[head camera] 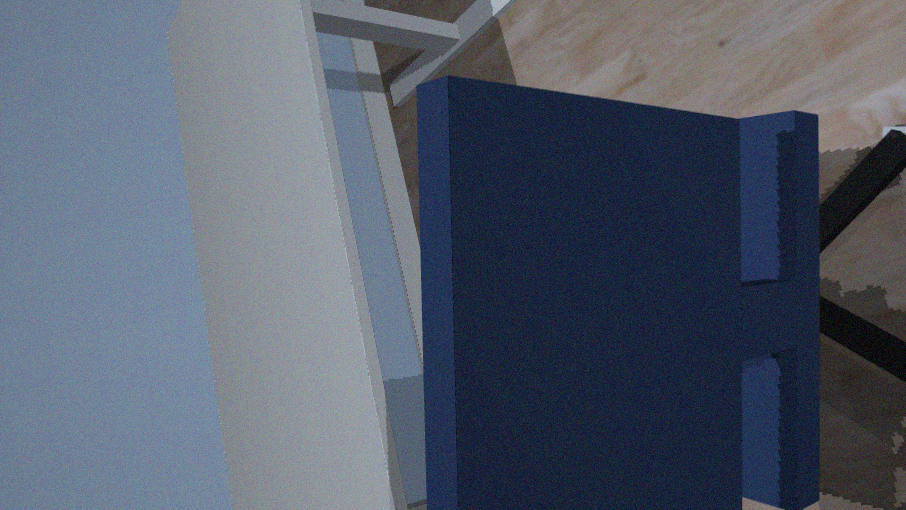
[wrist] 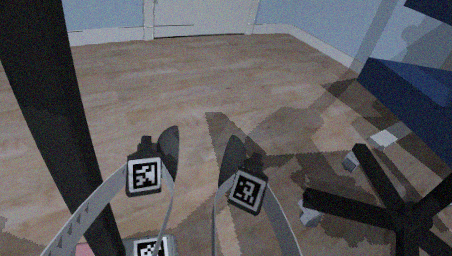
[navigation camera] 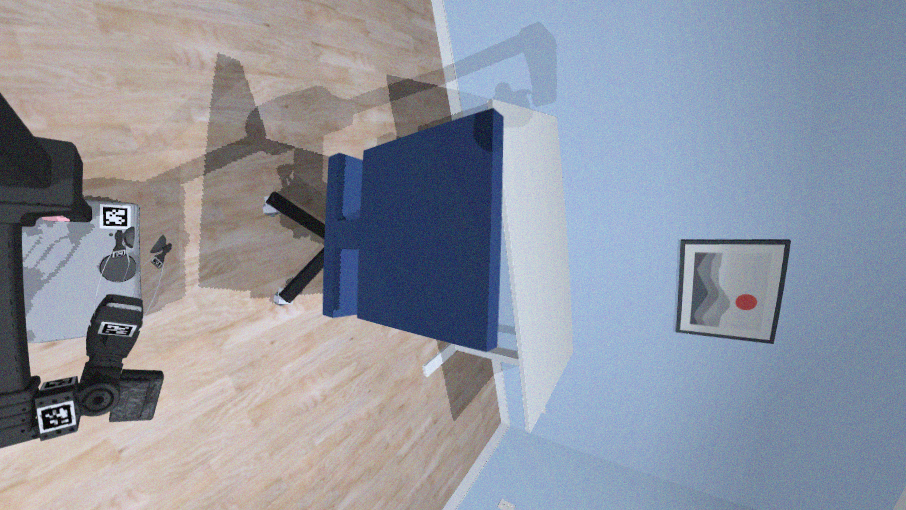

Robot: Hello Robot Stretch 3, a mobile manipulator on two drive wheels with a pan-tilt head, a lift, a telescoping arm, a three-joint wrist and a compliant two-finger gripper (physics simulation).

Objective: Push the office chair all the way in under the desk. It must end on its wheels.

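Pixels of known places: gripper, fingertip midpoint: [wrist: 202, 149] [navigation camera: 147, 232]; robot's base at its link origin: [navigation camera: 117, 264].
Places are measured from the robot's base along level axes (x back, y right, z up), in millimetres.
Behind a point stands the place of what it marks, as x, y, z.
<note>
The blue office chair [head camera: 595, 304] {-459, -49, 825} [navigation camera: 424, 240] {-460, -70, 823} stands upright, with its tall backrest close to the front edge of the white desk [head camera: 272, 253] {-1396, 20, 721} [navigation camera: 538, 253] {-1363, -30, 721}. The backrest hides the seat in the head and navigation views. In the wrist view the chair's black star base [wrist: 350, 207] {-523, -167, 107} has casters on the floor, with part of the blue chair [wrist: 415, 90] {-471, -196, 470} above it. How far the seat reaches under the desk top is hidden. My gripper [navigation camera: 144, 242] {-50, -83, 477} [wrist: 202, 149] {-50, -83, 477} is open and empty, behind the chair and apart from it.
The blue wall runs behind the desk and carries a framed picture [navigation camera: 732, 291] {-1942, 155, 1559}. A desk foot [navigation camera: 437, 362] stands on the wood floor near the lower corner. A white door [wrist: 200, 17] {-372, -1663, 139} is in the far wall. My own base [navigation camera: 63, 278] {99, 21, 160} is behind the chair.
</note>
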